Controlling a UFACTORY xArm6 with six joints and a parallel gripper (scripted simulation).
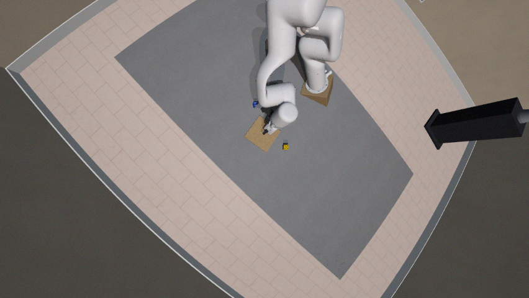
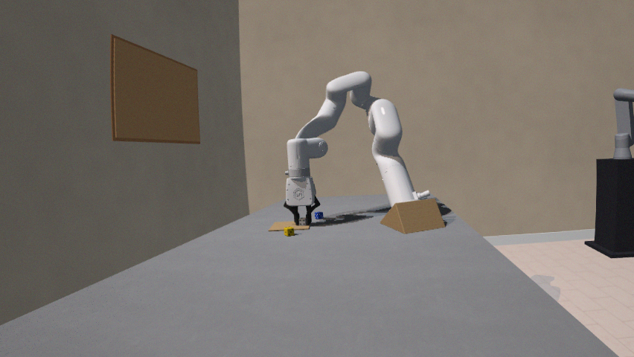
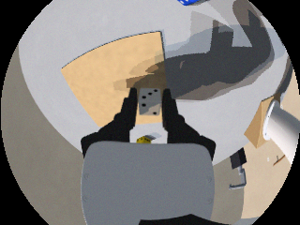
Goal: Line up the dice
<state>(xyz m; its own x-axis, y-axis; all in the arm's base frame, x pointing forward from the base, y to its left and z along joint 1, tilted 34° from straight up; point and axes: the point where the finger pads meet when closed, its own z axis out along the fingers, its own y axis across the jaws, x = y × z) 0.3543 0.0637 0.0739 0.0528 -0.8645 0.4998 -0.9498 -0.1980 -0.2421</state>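
My gripper is now 1 cm above the white die. Also, from my hand: yellow die: 13 cm to the left, 1 cm below; then blue die: 14 cm to the right, 2 cm behind, 1 cm below; then tan mat: 5 cm ahead, 2 cm below.
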